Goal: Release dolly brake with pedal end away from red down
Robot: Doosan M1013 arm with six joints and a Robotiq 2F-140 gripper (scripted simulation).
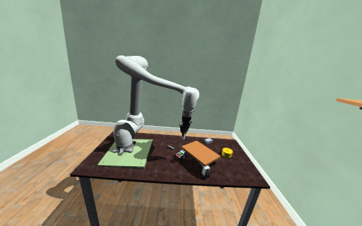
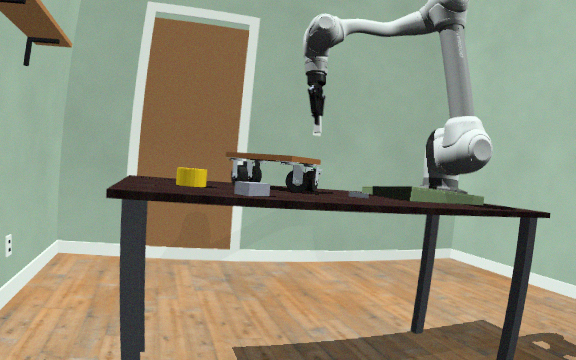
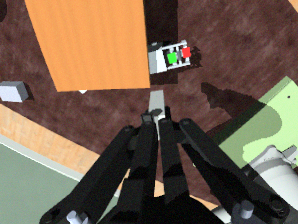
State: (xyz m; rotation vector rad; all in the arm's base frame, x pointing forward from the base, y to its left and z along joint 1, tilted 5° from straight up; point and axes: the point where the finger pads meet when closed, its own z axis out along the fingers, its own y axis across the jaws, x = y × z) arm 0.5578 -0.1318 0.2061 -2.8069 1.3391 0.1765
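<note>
My gripper is now 2 cm past the brake pedal, 3 cm to the left of it and 18 cm above it. Round my hand: yellow cylinder: 49 cm ahead, 10 cm to the left, 24 cm below; grey block: 35 cm ahead, 34 cm to the left, 25 cm below.
</note>
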